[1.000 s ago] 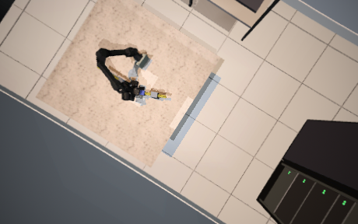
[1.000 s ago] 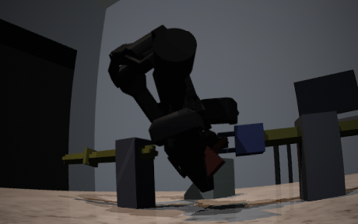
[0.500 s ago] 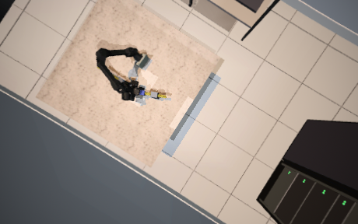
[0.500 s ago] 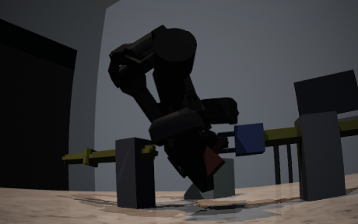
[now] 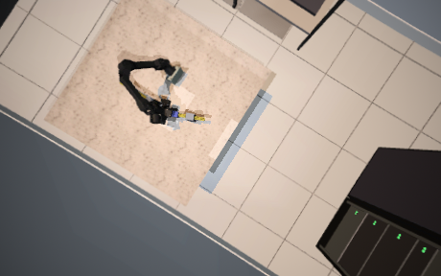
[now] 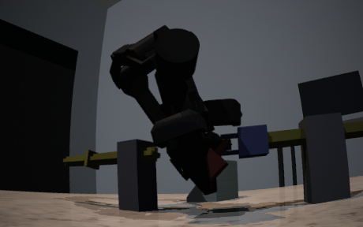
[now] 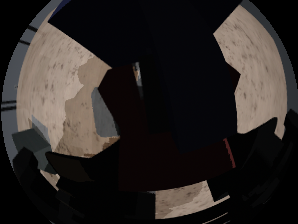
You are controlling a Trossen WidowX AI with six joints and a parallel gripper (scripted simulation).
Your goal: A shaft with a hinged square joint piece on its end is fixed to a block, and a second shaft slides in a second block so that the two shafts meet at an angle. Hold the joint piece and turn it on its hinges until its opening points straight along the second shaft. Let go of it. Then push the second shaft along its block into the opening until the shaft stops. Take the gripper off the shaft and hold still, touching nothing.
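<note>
The red square joint piece lies 5 cm above my gripper tip.
</note>
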